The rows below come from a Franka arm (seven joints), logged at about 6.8 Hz.
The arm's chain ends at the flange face. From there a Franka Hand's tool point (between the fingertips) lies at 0.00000 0.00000 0.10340 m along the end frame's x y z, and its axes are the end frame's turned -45 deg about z.
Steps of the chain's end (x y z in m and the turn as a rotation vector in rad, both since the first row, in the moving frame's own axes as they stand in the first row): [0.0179, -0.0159, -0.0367, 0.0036, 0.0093, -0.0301]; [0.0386, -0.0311, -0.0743, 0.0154, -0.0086, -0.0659]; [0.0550, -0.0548, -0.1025, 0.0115, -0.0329, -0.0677]
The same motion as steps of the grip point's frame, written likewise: [0.0248, 0.0018, -0.0367, -0.0040, 0.0091, -0.0301]; [0.0497, 0.0035, -0.0743, 0.0170, 0.0048, -0.0659]; [0.0760, -0.0030, -0.1026, 0.0314, -0.0151, -0.0677]
